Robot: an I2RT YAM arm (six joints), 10 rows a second.
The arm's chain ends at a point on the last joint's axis. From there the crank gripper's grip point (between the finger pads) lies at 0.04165 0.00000 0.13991 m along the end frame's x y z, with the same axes.
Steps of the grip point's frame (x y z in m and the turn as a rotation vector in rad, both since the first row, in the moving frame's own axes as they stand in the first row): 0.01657, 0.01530, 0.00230, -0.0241, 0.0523, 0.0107; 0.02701, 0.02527, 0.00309, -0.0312, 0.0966, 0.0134; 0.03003, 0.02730, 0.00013, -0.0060, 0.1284, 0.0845; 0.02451, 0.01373, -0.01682, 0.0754, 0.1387, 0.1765; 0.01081, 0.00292, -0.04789, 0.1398, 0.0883, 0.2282; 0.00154, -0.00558, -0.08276, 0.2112, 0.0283, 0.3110; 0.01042, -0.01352, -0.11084, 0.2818, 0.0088, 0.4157; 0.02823, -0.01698, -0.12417, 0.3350, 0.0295, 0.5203; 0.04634, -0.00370, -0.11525, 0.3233, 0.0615, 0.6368
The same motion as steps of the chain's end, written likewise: 0.00933, 0.01147, 0.00471, -0.0241, 0.0523, 0.0107; 0.01375, 0.02033, 0.00784, -0.0312, 0.0966, 0.0134; 0.01266, 0.02222, 0.00662, -0.0060, 0.1284, 0.0845; 0.00540, 0.01498, -0.00964, 0.0754, 0.1387, 0.1765; -0.00236, 0.01119, -0.04302, 0.1398, 0.0883, 0.2282; -0.00486, 0.00989, -0.07982, 0.2112, 0.0283, 0.3110; 0.00474, 0.00737, -0.10743, 0.2818, 0.0088, 0.4157; 0.01803, 0.00540, -0.11887, 0.3350, 0.0295, 0.5203; 0.03282, 0.01043, -0.10975, 0.3233, 0.0615, 0.6368
